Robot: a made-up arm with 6 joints. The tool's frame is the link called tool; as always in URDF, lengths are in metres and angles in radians. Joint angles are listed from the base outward.
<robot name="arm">
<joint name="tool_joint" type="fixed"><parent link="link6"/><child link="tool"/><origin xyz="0 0 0" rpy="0 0 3.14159"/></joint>
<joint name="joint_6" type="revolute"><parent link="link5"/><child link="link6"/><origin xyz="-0.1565 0 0" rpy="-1.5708 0 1.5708"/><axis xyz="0 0 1"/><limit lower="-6.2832" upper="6.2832"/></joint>
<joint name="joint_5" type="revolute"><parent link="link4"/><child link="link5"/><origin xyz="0 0 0" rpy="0 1.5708 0"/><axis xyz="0 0 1"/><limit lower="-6.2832" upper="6.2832"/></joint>
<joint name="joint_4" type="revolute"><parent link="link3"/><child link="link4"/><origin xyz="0.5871 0 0" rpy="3.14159 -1.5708 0"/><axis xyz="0 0 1"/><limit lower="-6.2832" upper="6.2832"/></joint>
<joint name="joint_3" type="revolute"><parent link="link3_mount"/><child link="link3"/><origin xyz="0 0.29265 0" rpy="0 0 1.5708"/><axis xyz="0 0 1"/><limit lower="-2.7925" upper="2.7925"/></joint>
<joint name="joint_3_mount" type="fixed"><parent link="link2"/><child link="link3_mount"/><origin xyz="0 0.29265 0"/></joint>
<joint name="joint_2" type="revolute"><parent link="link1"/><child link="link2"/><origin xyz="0 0.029 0" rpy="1.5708 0 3.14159"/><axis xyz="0 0 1"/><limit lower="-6.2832" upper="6.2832"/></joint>
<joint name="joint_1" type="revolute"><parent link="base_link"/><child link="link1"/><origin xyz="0 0 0.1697"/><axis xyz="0 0 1"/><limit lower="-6.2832" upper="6.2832"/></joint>
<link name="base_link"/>
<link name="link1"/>
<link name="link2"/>
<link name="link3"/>
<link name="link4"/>
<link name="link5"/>
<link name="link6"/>
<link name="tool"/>
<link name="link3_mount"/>
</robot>
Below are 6 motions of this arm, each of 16 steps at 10 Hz.
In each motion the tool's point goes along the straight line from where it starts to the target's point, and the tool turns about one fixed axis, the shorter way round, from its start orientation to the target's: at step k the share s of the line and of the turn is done. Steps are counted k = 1, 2, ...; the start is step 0. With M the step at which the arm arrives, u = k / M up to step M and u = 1 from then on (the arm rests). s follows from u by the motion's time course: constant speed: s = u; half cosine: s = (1 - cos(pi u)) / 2; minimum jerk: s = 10 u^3 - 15 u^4 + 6 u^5.
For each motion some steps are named. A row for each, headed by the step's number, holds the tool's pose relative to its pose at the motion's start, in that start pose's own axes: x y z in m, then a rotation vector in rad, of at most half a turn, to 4 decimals.
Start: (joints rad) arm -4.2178 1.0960 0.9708 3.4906 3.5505 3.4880
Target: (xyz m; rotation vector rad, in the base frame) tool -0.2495 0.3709 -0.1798 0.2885 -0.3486 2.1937
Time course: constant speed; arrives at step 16
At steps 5, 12, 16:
5: -0.1255 -0.0159 0.1225 0.0464 0.3417 0.0818
12: -0.3012 -0.0382 0.2940 0.1113 0.8201 0.1962
16: -0.4016 -0.0509 0.3920 0.1483 1.0935 0.2616

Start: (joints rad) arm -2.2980 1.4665 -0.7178 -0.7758 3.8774 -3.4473
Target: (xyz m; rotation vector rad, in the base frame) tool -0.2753 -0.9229 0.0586 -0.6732 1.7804 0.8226
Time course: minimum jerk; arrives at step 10
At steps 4, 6, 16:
4: 0.1459 -0.1208 0.0780 -0.1821 0.0504 -0.0375
6: 0.3138 -0.2599 0.1677 -0.3915 0.1084 -0.0806
16: 0.4597 -0.3807 0.2457 -0.5735 0.1588 -0.1181

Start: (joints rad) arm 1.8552 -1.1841 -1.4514 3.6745 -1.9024 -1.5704
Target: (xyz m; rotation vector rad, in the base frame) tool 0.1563 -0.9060 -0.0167 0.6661 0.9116 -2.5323
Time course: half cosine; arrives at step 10
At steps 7, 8, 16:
7: 0.0000 0.0000 0.0000 0.0000 0.0000 0.3889
8: 0.0000 0.0000 0.0000 0.0000 0.0000 0.4431
16: 0.0000 0.0000 0.0000 0.0000 0.0000 0.4899

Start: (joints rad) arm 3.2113 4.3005 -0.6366 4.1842 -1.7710 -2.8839
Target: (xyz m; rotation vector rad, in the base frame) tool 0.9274 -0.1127 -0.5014 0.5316 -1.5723 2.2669
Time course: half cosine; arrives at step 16
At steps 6, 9, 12, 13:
6: -0.0073 -0.0052 0.0086 -0.0823 0.0514 0.0516
9: -0.0141 -0.0101 0.0167 -0.1594 0.0994 0.1000
12: -0.0202 -0.0144 0.0238 -0.2277 0.1420 0.1428
13: -0.0216 -0.0155 0.0256 -0.2443 0.1524 0.1532

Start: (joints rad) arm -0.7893 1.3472 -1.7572 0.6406 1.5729 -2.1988
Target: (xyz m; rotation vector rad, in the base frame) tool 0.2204 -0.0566 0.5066 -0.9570 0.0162 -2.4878
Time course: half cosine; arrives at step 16
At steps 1, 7, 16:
1: -0.0032 0.0006 -0.0030 0.0048 0.0032 -0.0020
7: -0.1324 0.0271 -0.1261 0.2019 0.1351 -0.0848
16: -0.3290 0.0674 -0.3134 0.5016 0.3358 -0.2106

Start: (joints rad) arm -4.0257 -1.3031 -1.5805 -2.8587 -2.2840 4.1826
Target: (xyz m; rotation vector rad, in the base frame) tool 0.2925 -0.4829 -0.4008 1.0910 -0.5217 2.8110
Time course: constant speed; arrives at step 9
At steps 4, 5, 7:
4: 0.0448 0.0133 -0.1590 0.0981 -0.2145 -0.0721
5: 0.0560 0.0167 -0.1988 0.1226 -0.2682 -0.0901
7: 0.0784 0.0233 -0.2783 0.1716 -0.3755 -0.1261

